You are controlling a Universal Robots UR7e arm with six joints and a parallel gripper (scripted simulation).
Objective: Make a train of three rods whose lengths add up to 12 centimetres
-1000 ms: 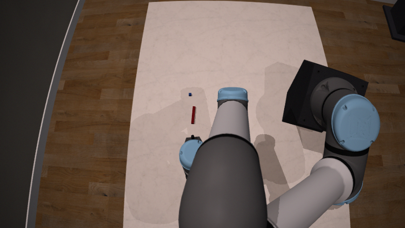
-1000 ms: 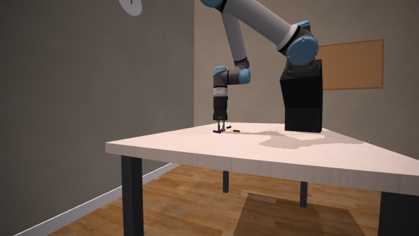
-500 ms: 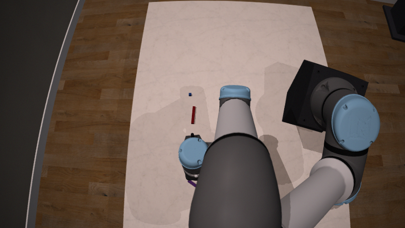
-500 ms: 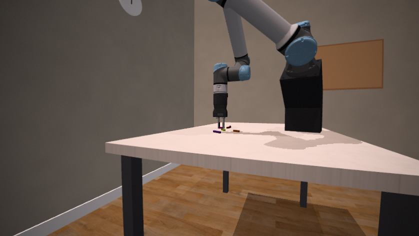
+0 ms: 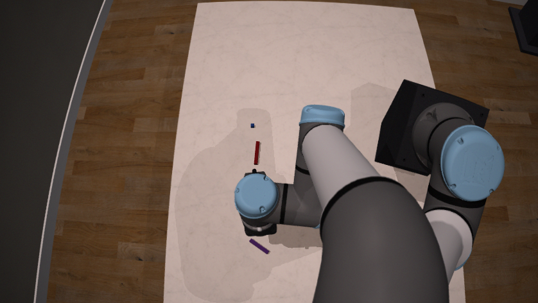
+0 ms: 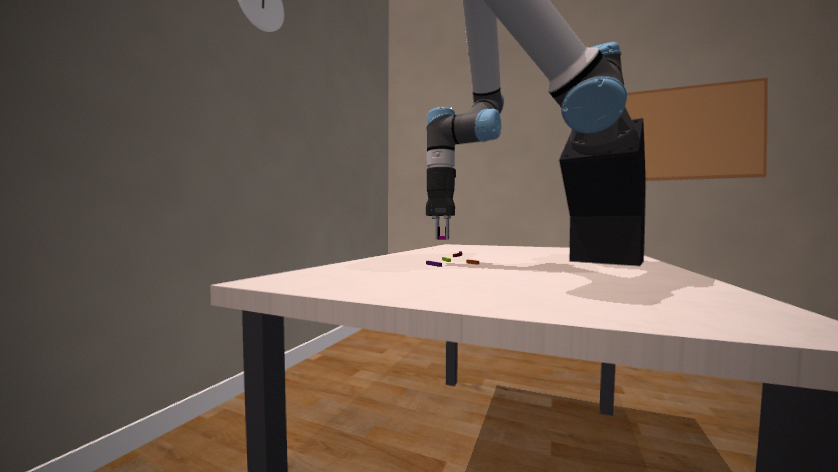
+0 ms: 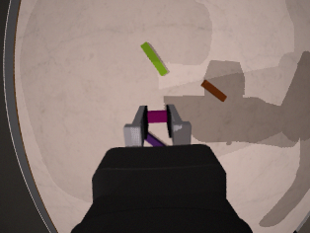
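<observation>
Right now my hand is 210 mm to the left of the red rod, 80 mm above it and 50 mm short of it. From my hand the other things lie so: magenta rod 10 mm below; purple rod 80 mm below, 60 mm to the left; lime rod 80 mm below, 60 mm to the right, 20 mm ahead.
</observation>
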